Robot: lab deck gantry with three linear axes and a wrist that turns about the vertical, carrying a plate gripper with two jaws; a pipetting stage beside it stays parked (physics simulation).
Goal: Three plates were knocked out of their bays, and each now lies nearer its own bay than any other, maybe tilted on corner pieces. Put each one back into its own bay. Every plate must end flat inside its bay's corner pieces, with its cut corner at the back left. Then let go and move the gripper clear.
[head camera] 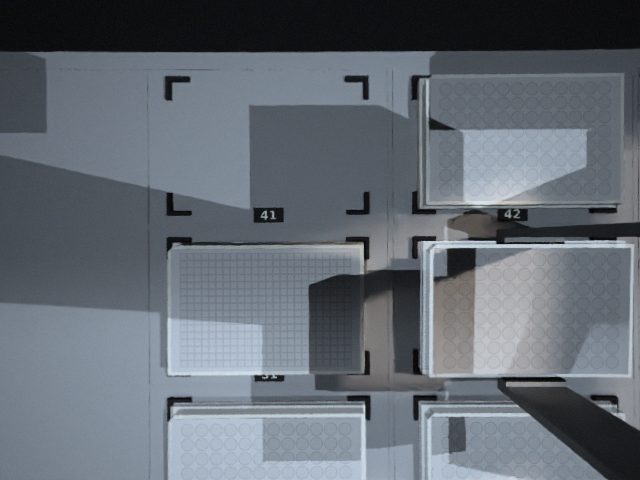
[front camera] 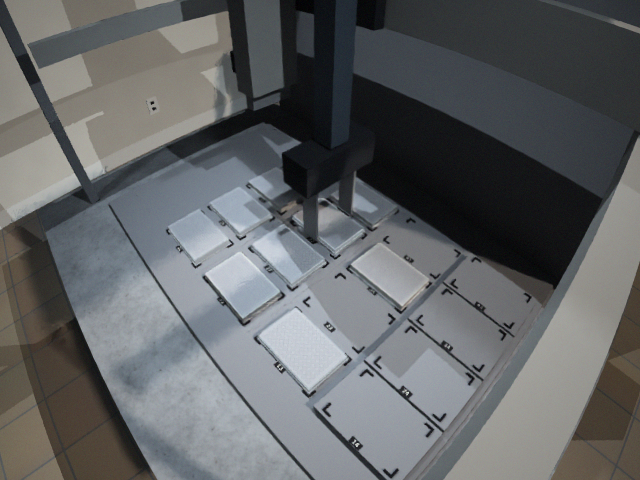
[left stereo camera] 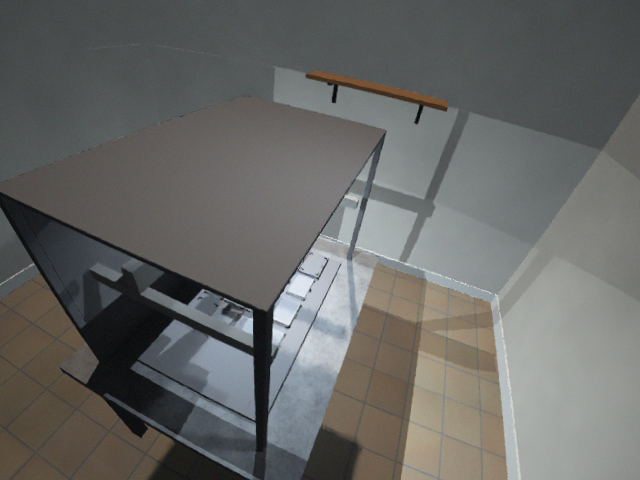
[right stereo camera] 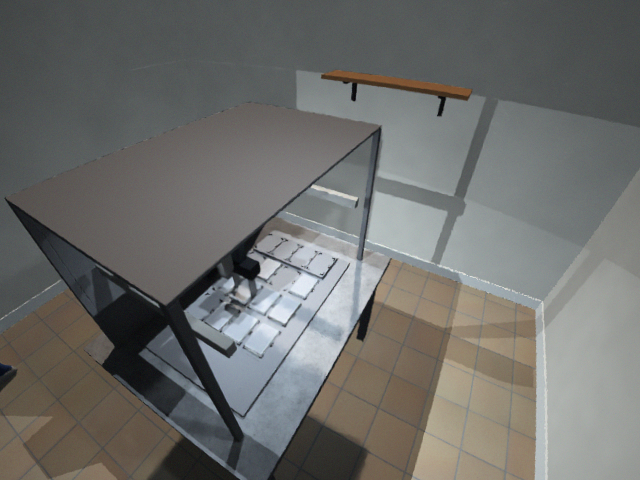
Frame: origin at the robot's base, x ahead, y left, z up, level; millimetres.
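Seen in the pictures: gripper, fingertip midpoint: (head camera: 525, 308) (front camera: 328, 224) (right stereo camera: 246, 290); robot's base, origin of the base link: (front camera: 168, 231) (right stereo camera: 261, 357).
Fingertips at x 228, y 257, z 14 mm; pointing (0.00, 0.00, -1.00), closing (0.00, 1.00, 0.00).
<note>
Offsets run from my fingertips to a thing's middle. "spot": to the spot under its first point.
My gripper (front camera: 328, 226) (head camera: 532, 311) is shut on the plate in bay 32, with one jaw against its back edge and one against its front edge. This held plate {dx -1, dy +0, dz +0 mm} (front camera: 338, 233) (head camera: 594, 310) is lined up with bay 32, low at the corner pieces; I cannot tell whether it rests fully on the deck. A slight cut shows at its back left corner in the head view. The plate in bay 42 {spot: dx -2, dy +87, dz +0 mm} (head camera: 522, 170) and the gridded plate in bay 31 {spot: dx -185, dy +13, dz +0 mm} (head camera: 232, 289) look square to their bays. The plate in bay 13 {spot: dx +168, dy -216, dz +0 mm} (front camera: 302, 348) lies inside its corner pieces.
Plates also stand in bay 33 {spot: dx +166, dy -2, dz +0 mm} (front camera: 390, 273), bay 22 {spot: dx +10, dy -110, dz +0 mm} (front camera: 289, 255) (head camera: 496, 439), bay 12 {spot: dx +3, dy -218, dz +0 mm} (front camera: 240, 284), bay 21 {spot: dx -159, dy -108, dz +0 mm} (front camera: 240, 209) (head camera: 222, 444) and bay 11 {spot: dx -153, dy -214, dz +0 mm} (front camera: 199, 235). The pipetting stage (front camera: 263, 46) hangs behind on the left. Bays 41, 23 and 43 hold no plate.
</note>
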